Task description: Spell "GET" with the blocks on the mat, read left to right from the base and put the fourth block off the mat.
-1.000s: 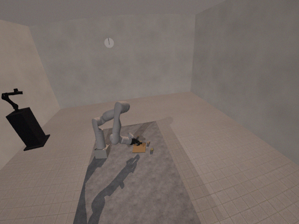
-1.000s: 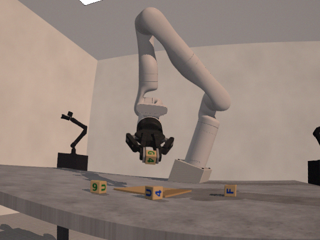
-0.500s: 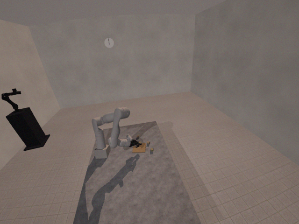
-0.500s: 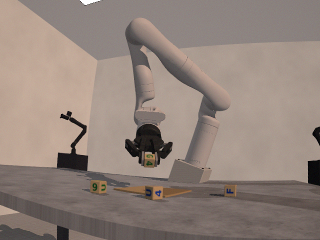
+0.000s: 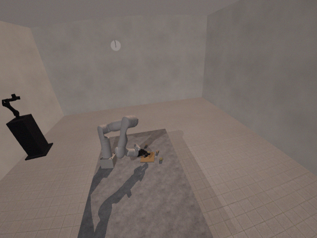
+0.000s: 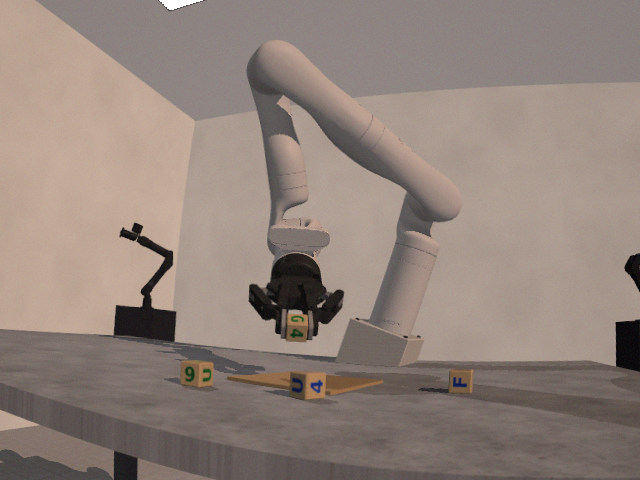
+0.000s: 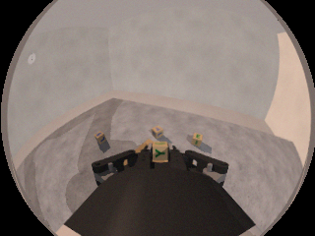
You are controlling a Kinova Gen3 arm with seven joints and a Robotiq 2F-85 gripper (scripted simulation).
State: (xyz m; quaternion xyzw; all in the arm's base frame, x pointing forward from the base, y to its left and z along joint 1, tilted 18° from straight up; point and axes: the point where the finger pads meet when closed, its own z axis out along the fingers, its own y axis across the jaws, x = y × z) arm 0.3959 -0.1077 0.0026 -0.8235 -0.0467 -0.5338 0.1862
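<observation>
Now: hand 1 cm past the mat, 2 cm to the right of it and 7 cm above it. From my hand the other things lie so: E block 11 cm ahead, 8 cm to the right, 6 cm below; then F block 3 cm ahead, 20 cm to the left, 6 cm below.
</observation>
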